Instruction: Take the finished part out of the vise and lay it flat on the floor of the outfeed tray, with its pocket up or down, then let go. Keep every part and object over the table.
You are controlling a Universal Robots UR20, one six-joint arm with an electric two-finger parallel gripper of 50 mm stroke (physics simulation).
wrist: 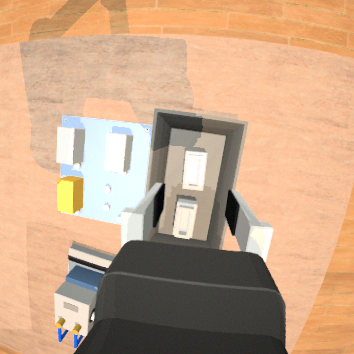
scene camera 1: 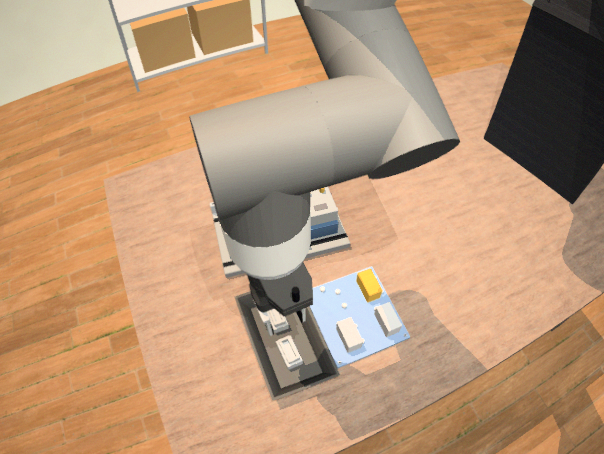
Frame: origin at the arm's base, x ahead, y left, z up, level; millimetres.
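Seen in the pictures: gripper, fingertip midpoint: [wrist: 194, 199] [scene camera 1: 285, 323].
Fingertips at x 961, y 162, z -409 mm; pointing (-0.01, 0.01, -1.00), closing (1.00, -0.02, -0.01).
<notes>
Pixels of each thing's top centre, then the offset from my fingertips to it. Level surfaces: height alone.
- vise at its top centre: [wrist: 117, 335] [scene camera 1: 276, 205] 113 mm back, 304 mm right, 92 mm down
- light blue board at its surface level: 183 mm down
- yellow block at its top centre: [wrist: 64, 196] [scene camera 1: 370, 281] 225 mm back, 65 mm right, 147 mm down
The grey outfeed tray [scene camera 1: 331, 372] [wrist: 242, 145] holds two pale parts with their pockets up. One part [scene camera 1: 290, 353] [wrist: 194, 170] lies flat near the middle of the floor. The other part [scene camera 1: 278, 321] [wrist: 185, 218] appears flat too, nearer the vise end; the gripper partly covers it in the scene view. I cannot tell which came from the vise. My gripper [scene camera 1: 286, 322] [wrist: 194, 199] is open and empty, above the tray and clear of both parts. The vise [scene camera 1: 324, 215] [wrist: 75, 302] shows its blue and grey side; its jaws are hidden by the arm and gripper.
A light blue board [scene camera 1: 327, 325] [wrist: 95, 172] beside the tray carries a yellow block [scene camera 1: 369, 285] [wrist: 69, 195], two pale blocks [scene camera 1: 350, 335] [wrist: 117, 152] and small white pegs. A dark panel [scene camera 1: 545, 100] stands at the right. A shelf with boxes stands behind.
</notes>
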